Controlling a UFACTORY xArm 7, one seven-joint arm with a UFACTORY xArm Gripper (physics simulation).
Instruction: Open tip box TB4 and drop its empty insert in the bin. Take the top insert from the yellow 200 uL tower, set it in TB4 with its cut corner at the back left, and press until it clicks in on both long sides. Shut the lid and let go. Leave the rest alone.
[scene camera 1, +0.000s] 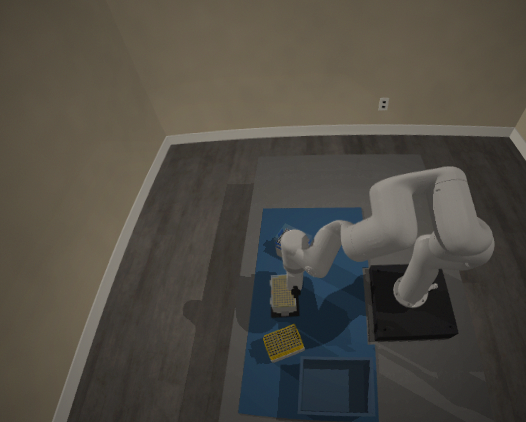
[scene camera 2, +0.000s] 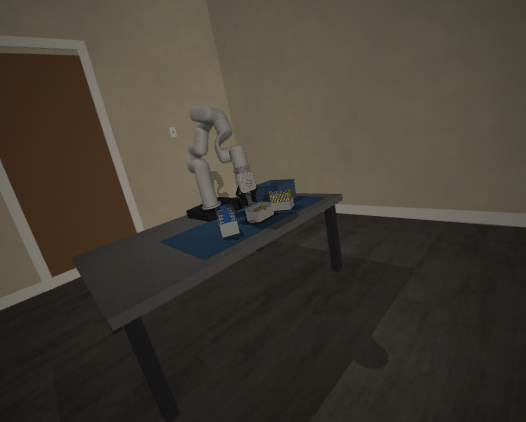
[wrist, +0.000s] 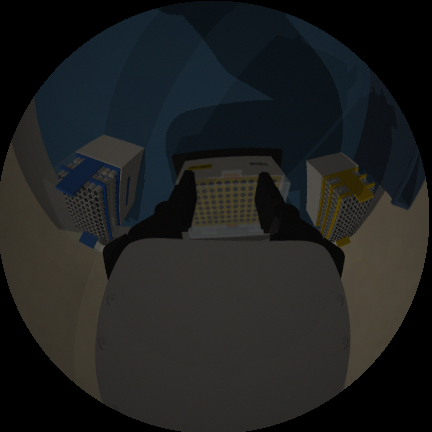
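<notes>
Tip box TB4 (scene camera 1: 281, 296) (scene camera 2: 259, 212) (wrist: 225, 199) stands on a black base in the middle of the blue mat (scene camera 1: 320, 218). A yellow insert full of holes fills its top. I cannot tell how its clear lid stands. My gripper (scene camera 1: 295, 291) (scene camera 2: 245, 202) (wrist: 225, 184) is open about halfway and empty. It sits low at the box's robot-side edge, with one finger over each side of the insert in the wrist view. The yellow 200 uL tower (scene camera 1: 283, 342) (scene camera 2: 281, 199) (wrist: 342, 201) stands between the box and the bin (scene camera 1: 334, 361) (scene camera 2: 278, 184).
A blue-trimmed insert tower (scene camera 1: 279, 243) (scene camera 2: 228, 221) (wrist: 96, 189) stands on the box's other side, partly hidden by my arm in the overhead view. The arm's black base plate (scene camera 1: 420, 318) sits beside the mat. The table (scene camera 2: 136, 268) ends just past the bin.
</notes>
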